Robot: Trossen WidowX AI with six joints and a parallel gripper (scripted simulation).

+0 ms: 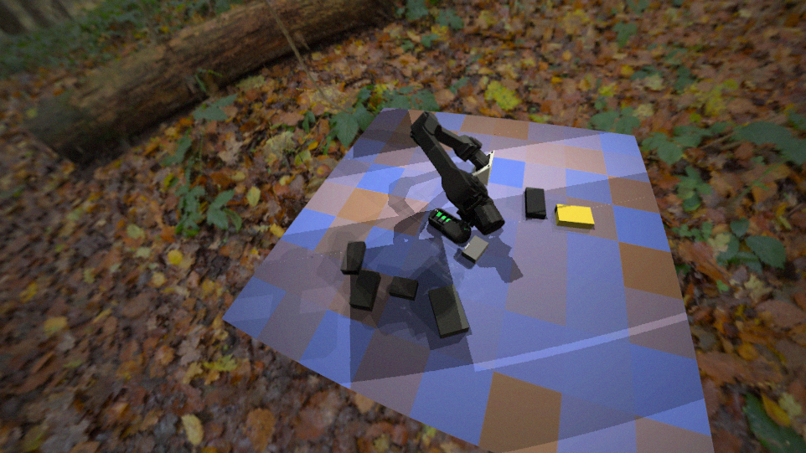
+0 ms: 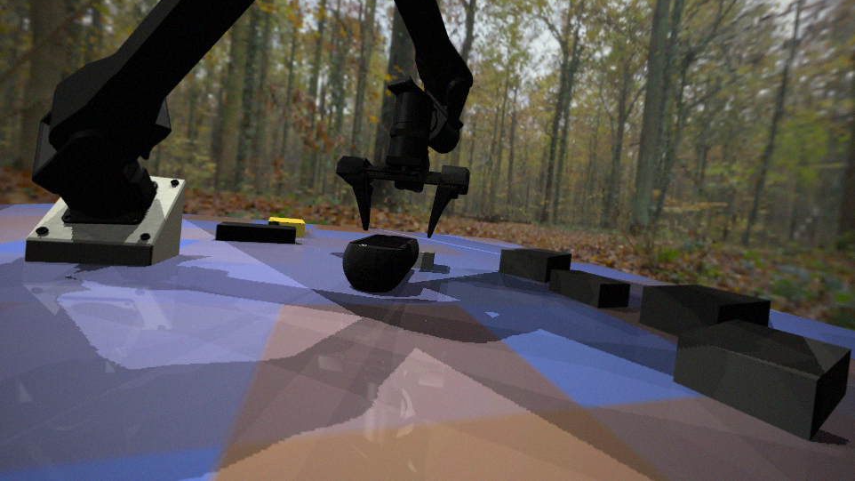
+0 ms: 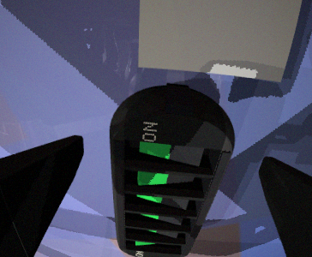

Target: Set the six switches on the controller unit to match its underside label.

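My gripper tip is now 50 mm to the right of the white block, 40 mm short of it and 40 mm above it. From my gripper tip the other things lie so: dark block: 230 mm to the left, 200 mm behind, 40 mm below; then yellow block: 360 mm to the left, 170 mm behind, 40 mm below.
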